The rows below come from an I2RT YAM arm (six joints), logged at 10 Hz.
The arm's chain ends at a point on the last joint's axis. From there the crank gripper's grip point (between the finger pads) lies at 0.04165 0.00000 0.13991 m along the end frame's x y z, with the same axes.
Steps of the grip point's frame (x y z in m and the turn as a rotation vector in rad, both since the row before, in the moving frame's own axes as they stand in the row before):
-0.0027 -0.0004 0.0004 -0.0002 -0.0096 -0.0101
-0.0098 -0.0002 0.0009 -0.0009 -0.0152 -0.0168
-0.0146 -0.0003 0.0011 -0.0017 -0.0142 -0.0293
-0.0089 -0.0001 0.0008 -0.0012 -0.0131 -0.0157
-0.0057 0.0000 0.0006 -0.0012 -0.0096 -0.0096
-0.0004 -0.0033 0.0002 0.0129 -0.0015 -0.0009
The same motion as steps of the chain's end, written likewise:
-0.0014 0.0000 0.0000 -0.0002 -0.0096 -0.0101
-0.0077 0.0004 0.0003 -0.0009 -0.0152 -0.0168
-0.0126 0.0007 0.0005 -0.0017 -0.0142 -0.0293
-0.0071 0.0004 0.0003 -0.0012 -0.0131 -0.0157
-0.0044 0.0002 0.0002 -0.0012 -0.0096 -0.0096
-0.0002 -0.0015 0.0001 0.0129 -0.0015 -0.0009

